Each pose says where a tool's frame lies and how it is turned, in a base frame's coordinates. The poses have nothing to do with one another.
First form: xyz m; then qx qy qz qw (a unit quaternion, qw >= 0).
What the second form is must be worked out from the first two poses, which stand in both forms.
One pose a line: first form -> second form
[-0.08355 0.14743 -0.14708 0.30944 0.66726 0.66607 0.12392] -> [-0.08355 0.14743 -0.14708 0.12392 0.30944 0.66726 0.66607]
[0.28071 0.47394 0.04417 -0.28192 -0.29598 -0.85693 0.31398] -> [0.28071 0.47394 0.04417 0.31398 -0.28192 -0.29598 -0.85693]
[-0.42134 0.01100 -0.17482 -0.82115 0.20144 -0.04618 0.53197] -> [-0.42134 0.01100 -0.17482 0.53197 -0.82115 0.20144 -0.04618]
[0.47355 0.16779 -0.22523 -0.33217 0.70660 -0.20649 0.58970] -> [0.47355 0.16779 -0.22523 0.58970 -0.33217 0.70660 -0.20649]
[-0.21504 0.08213 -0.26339 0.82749 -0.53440 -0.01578 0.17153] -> [-0.21504 0.08213 -0.26339 0.17153 0.82749 -0.53440 -0.01578]
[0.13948 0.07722 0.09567 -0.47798 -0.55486 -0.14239 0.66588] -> [0.13948 0.07722 0.09567 0.66588 -0.47798 -0.55486 -0.14239]
